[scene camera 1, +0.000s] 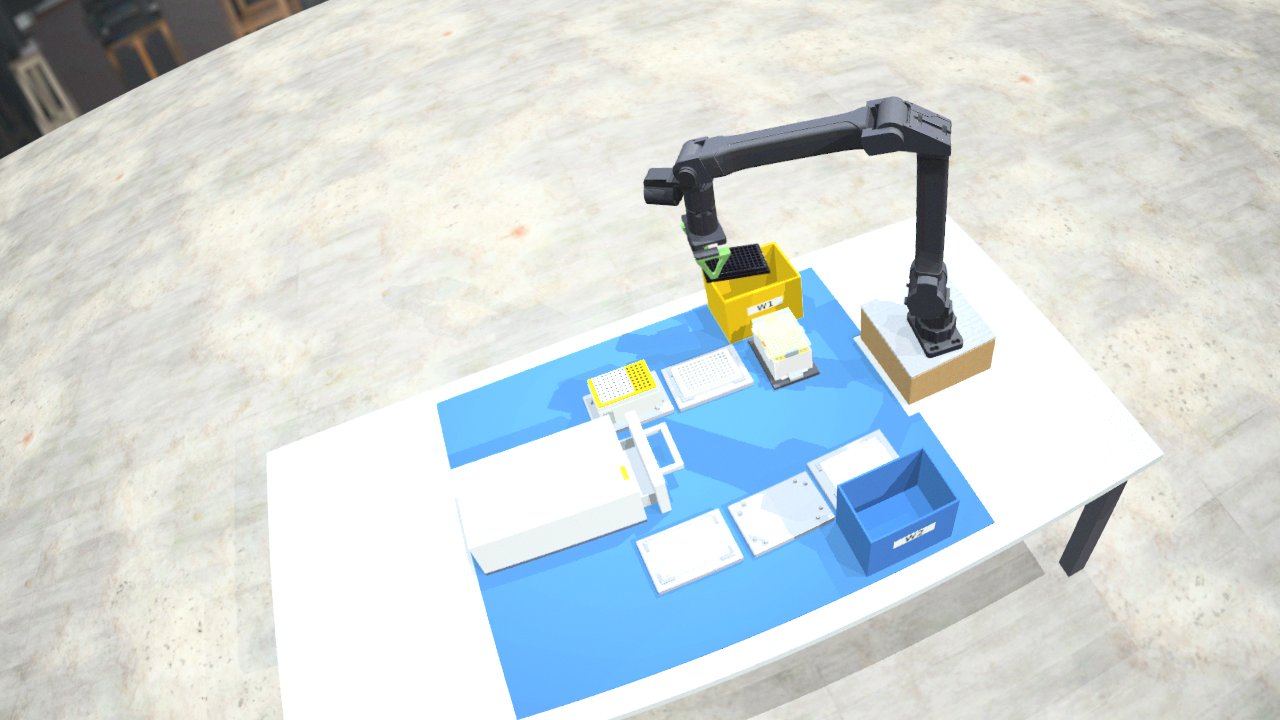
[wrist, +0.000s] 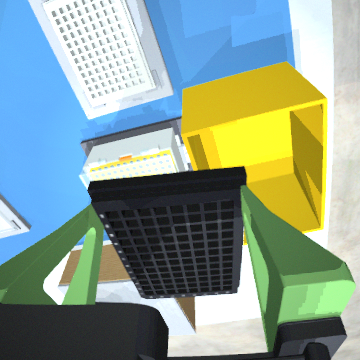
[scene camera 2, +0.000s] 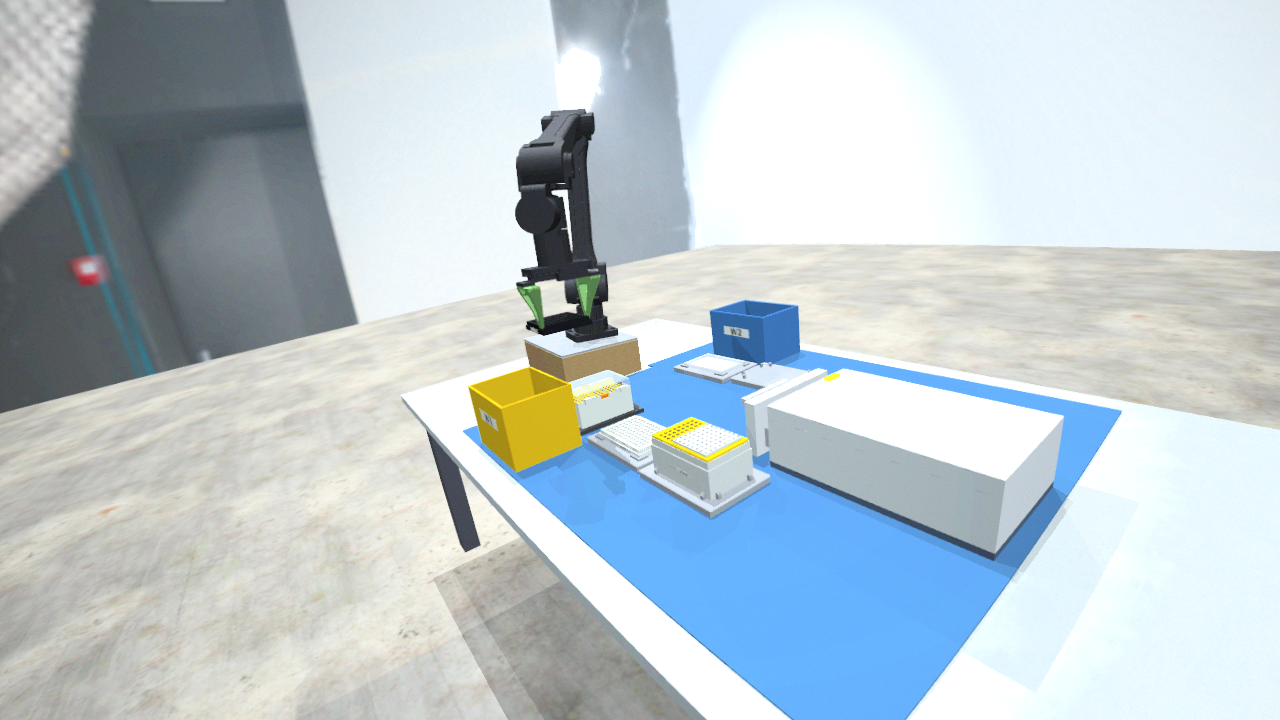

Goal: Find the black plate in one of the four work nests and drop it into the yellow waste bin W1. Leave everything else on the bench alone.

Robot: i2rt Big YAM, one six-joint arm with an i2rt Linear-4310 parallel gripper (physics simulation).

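Frame: origin at the arm's base, x back, y right, z up, level; metres.
Seen in the pictures: gripper, fingertip midpoint: (scene camera 1: 708, 265) (wrist: 167, 201) (scene camera 2: 565, 323); arm's base, link origin: (scene camera 1: 934, 332) (scene camera 2: 591, 335).
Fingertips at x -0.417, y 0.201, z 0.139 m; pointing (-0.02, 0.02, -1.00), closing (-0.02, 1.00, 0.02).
Note:
Pixels of each thing's top centre, then the offset from my fingertips to it.
- black plate, top centre: (wrist: 179, 264) (scene camera 2: 555, 316) (scene camera 1: 732, 257) dz +0.006, dx +0.050, dy -0.002 m
- yellow waste bin W1, top centre: (wrist: 264, 188) (scene camera 2: 516, 385) (scene camera 1: 750, 271) dz -0.113, dx +0.099, dy +0.080 m
- middle front nest, top centre: (scene camera 1: 780, 508) (scene camera 2: 776, 371) dz -0.211, dx +0.002, dy -0.453 m
- lidded tip box, top centre: (wrist: 134, 191) (scene camera 2: 593, 382) (scene camera 1: 781, 331) dz -0.156, dx +0.117, dy -0.074 m
- white plate, top centre: (wrist: 99, 47) (scene camera 2: 637, 431) (scene camera 1: 705, 370) dz -0.207, dx -0.051, dy -0.079 m
- yellow-white rack, top centre: (scene camera 2: 698, 434) (scene camera 1: 621, 381) dz -0.156, dx -0.225, dy -0.097 m
- blue bin W2, top centre: (scene camera 1: 899, 492) (scene camera 2: 753, 308) dz -0.113, dx +0.191, dy -0.554 m
- white machine, top centre: (scene camera 2: 905, 408) (scene camera 1: 539, 479) dz -0.127, dx -0.410, dy -0.313 m
The black plate (scene camera 1: 748, 259) (scene camera 2: 556, 323) (wrist: 175, 245) is a dark grid-topped plate, held up in the air. My gripper (scene camera 1: 715, 263) (scene camera 2: 563, 322) (wrist: 167, 201) is shut on it, with one green finger on each side. The yellow waste bin W1 (scene camera 1: 728, 313) (scene camera 2: 538, 429) (wrist: 250, 105) stands open at the mat's edge. In the scene camera 1 view the plate overlaps the bin's back left rim; in the scene camera 2 view it shows above the bin and to its right. In the wrist view it covers the bin's near left corner. The middle front nest (scene camera 1: 776, 516) holds no plate.
A lidded tip box (scene camera 1: 782, 347) (scene camera 2: 601, 410) (wrist: 132, 159) stands right beside W1. A white plate (scene camera 1: 707, 376) (scene camera 2: 631, 433) (wrist: 102, 47) and a yellow-white rack (scene camera 1: 622, 385) (scene camera 2: 700, 440) are near it. A blue bin W2 (scene camera 1: 863, 537) (scene camera 2: 771, 338) and white machine (scene camera 1: 546, 492) (scene camera 2: 913, 429) stand farther off.

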